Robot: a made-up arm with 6 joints. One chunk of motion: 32 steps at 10 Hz.
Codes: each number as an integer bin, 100 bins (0 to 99) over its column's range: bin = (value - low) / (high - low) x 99, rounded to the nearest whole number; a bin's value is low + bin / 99 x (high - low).
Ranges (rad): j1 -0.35..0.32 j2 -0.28..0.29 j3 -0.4..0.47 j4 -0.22..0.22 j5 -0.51..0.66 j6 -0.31..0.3
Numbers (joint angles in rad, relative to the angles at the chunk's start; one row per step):
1: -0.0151 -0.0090 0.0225 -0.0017 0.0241 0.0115
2: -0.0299 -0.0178 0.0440 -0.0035 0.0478 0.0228
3: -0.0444 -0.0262 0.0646 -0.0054 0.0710 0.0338
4: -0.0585 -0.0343 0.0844 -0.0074 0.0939 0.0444
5: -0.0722 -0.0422 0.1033 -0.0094 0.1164 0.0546
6: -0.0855 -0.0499 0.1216 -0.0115 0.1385 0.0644
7: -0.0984 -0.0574 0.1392 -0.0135 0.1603 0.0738
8: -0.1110 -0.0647 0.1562 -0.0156 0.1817 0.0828
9: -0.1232 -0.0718 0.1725 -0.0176 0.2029 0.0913
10: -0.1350 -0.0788 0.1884 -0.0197 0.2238 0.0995
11: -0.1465 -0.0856 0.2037 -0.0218 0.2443 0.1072
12: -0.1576 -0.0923 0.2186 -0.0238 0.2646 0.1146
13: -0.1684 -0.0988 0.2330 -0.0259 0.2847 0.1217
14: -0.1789 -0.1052 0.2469 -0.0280 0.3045 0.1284
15: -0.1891 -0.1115 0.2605 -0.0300 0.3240 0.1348
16: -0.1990 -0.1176 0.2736 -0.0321 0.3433 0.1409
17: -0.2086 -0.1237 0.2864 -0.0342 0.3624 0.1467
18: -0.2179 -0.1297 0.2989 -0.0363 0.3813 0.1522
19: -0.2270 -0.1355 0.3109 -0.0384 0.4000 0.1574
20: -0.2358 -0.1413 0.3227 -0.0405 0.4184 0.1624
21: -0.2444 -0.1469 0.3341 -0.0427 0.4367 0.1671
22: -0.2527 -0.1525 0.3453 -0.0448 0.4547 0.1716
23: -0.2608 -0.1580 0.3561 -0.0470 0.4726 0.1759
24: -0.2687 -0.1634 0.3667 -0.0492 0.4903 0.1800
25: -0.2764 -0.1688 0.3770 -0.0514 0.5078 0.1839
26: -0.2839 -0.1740 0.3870 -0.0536 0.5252 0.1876
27: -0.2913 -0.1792 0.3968 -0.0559 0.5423 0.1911
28: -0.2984 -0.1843 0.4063 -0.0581 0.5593 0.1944
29: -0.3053 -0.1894 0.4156 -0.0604 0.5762 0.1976
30: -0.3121 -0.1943 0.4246 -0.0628 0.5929 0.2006
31: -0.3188 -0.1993 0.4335 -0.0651 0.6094 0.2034
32: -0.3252 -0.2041 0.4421 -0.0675 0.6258 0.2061
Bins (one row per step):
1: 49 47 48 49 45 52
2: 47 46 51 49 47 54
3: 45 44 53 48 49 56
4: 43 43 55 48 51 58
5: 41 41 57 47 53 59
6: 39 40 59 47 55 61
7: 37 39 61 46 57 62
8: 35 37 63 46 59 64
9: 34 36 65 46 60 65
10: 32 35 67 45 62 66
11: 30 34 69 45 64 68
12: 28 33 70 44 66 69
13: 27 31 72 44 67 70
14: 25 30 74 43 69 71
15: 24 29 75 43 71 72
16: 22 28 77 42 72 73
17: 21 27 78 42 74 74
18: 20 26 80 41 75 75
19: 18 25 81 41 77 76
20: 17 24 82 40 79 77
21: 16 23 84 40 80 77
22: 14 22 85 39 82 78
23: 13 21 86 39 83 79
24: 12 20 87 38 85 80
25: 11 19 88 38 86 80
26: 10 18 90 37 88 81
27: 9 18 91 37 89 81
28: 8 17 92 36 90 82
29: 7 16 93 36 92 82
30: 6 15 94 35 93 83
31: 5 14 95 35 95 83
32: 4 13 96 34 96 84

